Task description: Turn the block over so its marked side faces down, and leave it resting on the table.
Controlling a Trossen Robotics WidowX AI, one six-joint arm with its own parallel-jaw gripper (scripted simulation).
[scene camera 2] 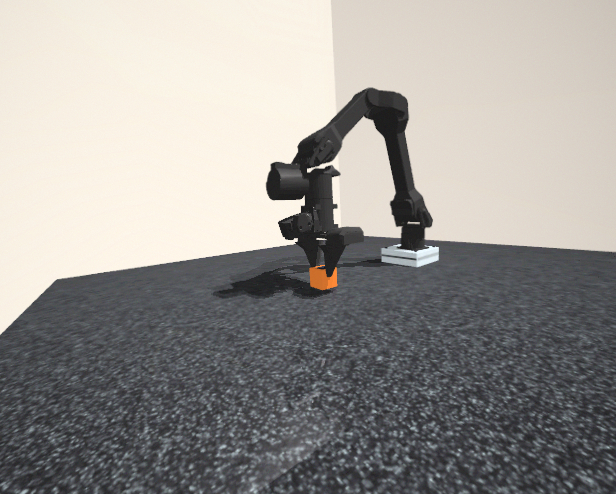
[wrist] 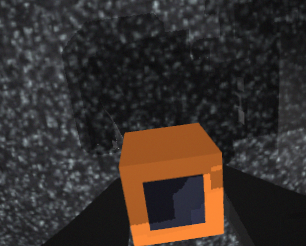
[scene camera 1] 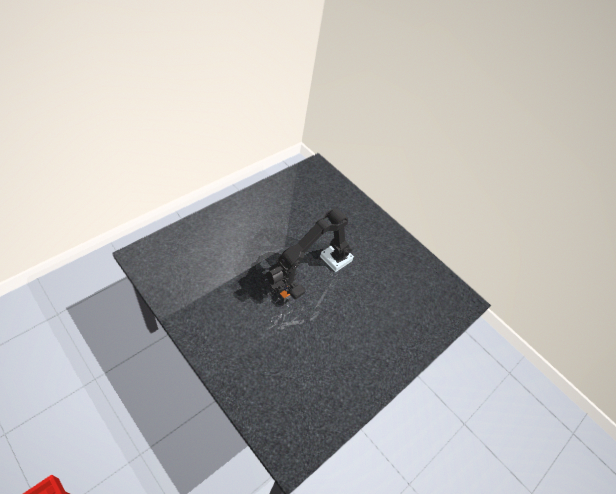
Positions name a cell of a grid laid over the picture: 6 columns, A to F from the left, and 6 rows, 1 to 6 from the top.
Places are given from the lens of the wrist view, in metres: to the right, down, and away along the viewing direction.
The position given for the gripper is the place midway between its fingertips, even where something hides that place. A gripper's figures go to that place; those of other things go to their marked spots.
gripper (wrist: D5): 0.01, 0.03, 0.11
orange block (wrist: D5): 0.01, 0.02, 0.09
